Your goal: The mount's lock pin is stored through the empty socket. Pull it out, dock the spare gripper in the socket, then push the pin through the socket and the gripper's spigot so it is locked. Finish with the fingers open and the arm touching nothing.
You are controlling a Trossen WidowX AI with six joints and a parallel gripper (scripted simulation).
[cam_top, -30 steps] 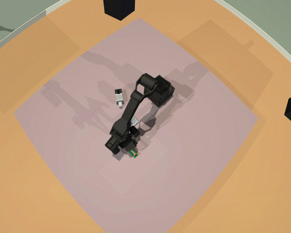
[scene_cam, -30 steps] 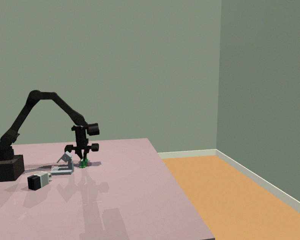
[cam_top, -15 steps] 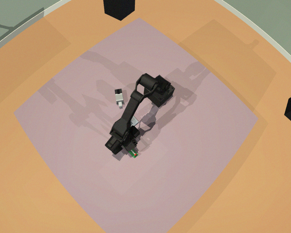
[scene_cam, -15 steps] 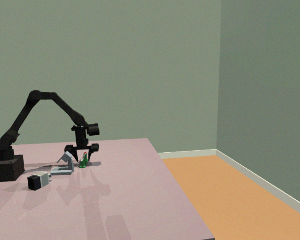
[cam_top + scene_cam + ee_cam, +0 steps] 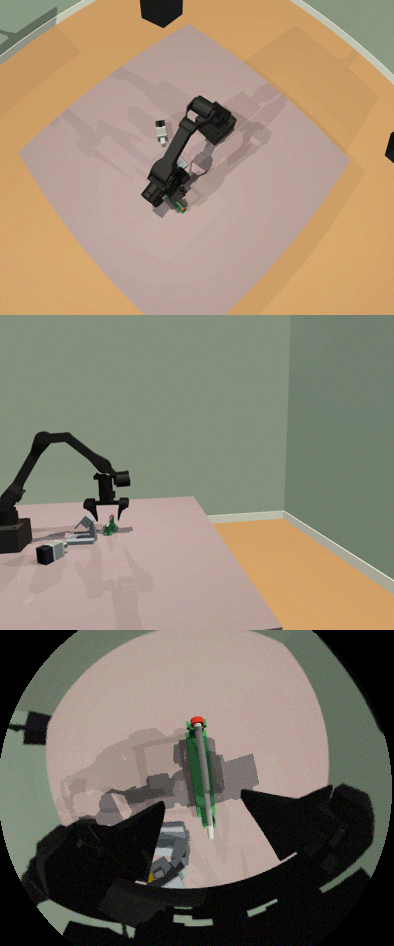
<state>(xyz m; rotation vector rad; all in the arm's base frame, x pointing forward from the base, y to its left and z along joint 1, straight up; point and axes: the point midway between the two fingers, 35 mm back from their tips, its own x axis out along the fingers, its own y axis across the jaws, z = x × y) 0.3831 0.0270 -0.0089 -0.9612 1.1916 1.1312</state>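
The green holder lies 1 cm ahead of my gripper tip, 2 cm to the left of it and 3 cm below it. Also, from my gripper tip: spare gripper 20 cm behind, 21 cm to the right, 2 cm below; mount 9 cm behind, 8 cm to the right.
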